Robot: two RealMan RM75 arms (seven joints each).
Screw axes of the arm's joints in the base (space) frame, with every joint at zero. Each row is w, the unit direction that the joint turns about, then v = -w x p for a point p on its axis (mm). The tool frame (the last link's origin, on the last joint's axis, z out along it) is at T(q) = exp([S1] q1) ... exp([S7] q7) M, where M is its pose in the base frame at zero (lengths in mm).
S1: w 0 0 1 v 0.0 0.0 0.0
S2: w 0 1 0 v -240.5 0.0 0.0
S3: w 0 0 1 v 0.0 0.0 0.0
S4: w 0 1 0 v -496.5 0.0 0.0
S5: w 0 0 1 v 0.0 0.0 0.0
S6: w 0 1 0 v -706.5 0.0 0.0
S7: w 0 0 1 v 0.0 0.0 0.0
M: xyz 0.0 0.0 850.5 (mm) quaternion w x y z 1 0 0 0
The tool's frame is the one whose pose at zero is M.
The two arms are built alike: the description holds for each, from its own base.
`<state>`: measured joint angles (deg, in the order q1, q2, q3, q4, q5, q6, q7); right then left.
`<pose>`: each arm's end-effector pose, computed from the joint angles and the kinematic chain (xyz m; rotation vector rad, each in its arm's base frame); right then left.
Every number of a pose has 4 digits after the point. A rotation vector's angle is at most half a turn.
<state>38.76 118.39 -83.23 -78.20 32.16 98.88 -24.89 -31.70 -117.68 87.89 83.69 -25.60 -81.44 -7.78</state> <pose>0.1574 0.3405 -0.0052 -2.6277 1.0158 -0.6592 -0.1725 0.3628 0.0031 -2.0622 -1.4294 0.2523</pose>
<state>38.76 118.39 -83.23 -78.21 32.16 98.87 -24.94 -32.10 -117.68 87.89 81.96 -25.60 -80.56 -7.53</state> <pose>0.1573 0.3405 -0.0052 -2.6283 1.0144 -0.6590 -0.1761 0.3649 0.0001 -2.0592 -1.4358 0.2606</pose>
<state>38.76 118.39 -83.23 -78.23 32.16 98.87 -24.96 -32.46 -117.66 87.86 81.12 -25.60 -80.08 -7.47</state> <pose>0.1572 0.3405 -0.0051 -2.6285 1.0136 -0.6589 -0.1769 0.3666 -0.0011 -2.0581 -1.4365 0.2617</pose>
